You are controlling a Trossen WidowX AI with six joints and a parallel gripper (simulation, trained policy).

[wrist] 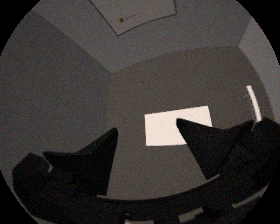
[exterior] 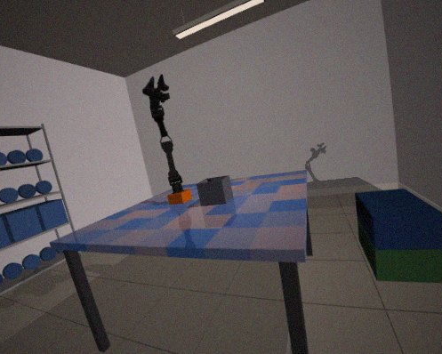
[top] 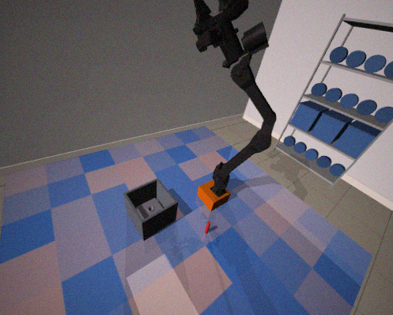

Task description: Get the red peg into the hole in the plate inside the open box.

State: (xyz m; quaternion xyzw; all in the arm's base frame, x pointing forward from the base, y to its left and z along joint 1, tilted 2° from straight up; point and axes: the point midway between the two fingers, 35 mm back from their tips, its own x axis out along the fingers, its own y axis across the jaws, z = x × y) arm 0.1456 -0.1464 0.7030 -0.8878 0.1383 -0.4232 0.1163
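Right now the red peg is 760 mm below my gripper tip, 270 mm to the left of it and 20 mm ahead of it.
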